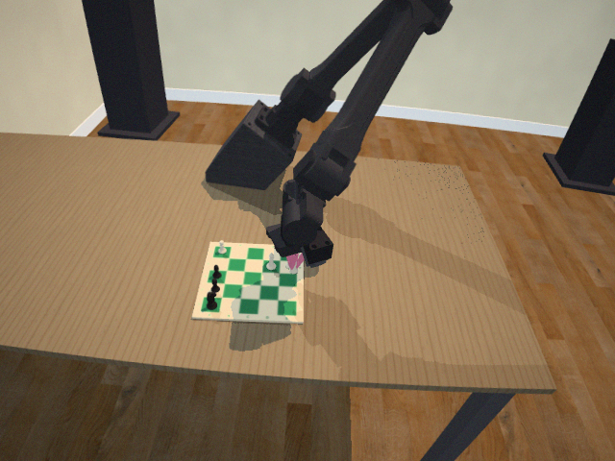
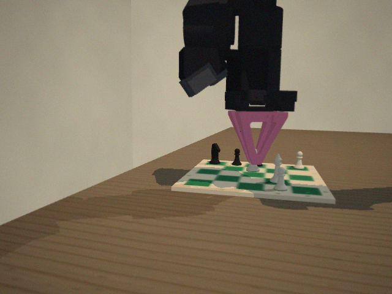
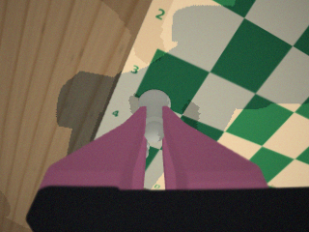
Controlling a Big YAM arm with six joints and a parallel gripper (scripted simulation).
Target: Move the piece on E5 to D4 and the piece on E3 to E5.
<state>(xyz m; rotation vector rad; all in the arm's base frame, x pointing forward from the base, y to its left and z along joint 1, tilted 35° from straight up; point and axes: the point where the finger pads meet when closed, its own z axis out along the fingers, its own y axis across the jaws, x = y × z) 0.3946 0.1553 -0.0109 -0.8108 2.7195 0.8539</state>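
My gripper is now 20 mm past the white bishop, 50 mm to the left of it and 20 mm above it. The rest, counted from my hand: black knight 110 mm ahead, 150 mm to the right, 30 mm below; cream chessboard 20 mm ahead, 80 mm to the right, 50 mm below.
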